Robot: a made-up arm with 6 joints.
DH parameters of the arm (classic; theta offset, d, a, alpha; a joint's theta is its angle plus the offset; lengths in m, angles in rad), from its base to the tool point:
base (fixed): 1.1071 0 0.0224 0
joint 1: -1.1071 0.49 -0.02 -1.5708
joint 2: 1.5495 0 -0.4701 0
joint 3: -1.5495 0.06 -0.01 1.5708
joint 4: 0 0.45 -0.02 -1.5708
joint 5: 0 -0.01 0.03 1.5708
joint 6: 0.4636 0 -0.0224 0
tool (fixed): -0.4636 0.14 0 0
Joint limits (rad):
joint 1: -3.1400..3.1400
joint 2: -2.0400..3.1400
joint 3: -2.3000..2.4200
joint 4: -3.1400..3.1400
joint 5: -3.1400..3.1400
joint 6: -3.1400..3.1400
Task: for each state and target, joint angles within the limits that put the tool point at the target. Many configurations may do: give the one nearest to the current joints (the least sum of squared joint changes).
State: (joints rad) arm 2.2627 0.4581 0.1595 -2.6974 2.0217 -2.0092
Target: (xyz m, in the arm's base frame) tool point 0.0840 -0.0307 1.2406
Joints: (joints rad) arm 2.5883 0.2944 -0.6751 -2.5565 2.1340 -2.0509
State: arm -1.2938 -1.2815 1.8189 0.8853 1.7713 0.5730
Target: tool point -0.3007 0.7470 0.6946
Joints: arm -0.9757 -1.8291 0.9228 1.0437 1.4766 0.5141
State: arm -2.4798 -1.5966 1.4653 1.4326 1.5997 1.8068
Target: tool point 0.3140 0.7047 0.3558
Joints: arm -1.8470 -2.0400 0.6910 1.5130 2.3464 1.9504
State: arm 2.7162 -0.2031 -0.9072 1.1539 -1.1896 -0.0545
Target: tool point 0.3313 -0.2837 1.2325
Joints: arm 2.2019 0.0566 -0.9416 1.0900 -1.2224 -0.0692
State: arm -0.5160 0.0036 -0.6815 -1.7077 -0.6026 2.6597
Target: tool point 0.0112 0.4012 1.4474
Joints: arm -1.1778 -0.0001 -0.5701 -1.7187 -0.8190 2.6568
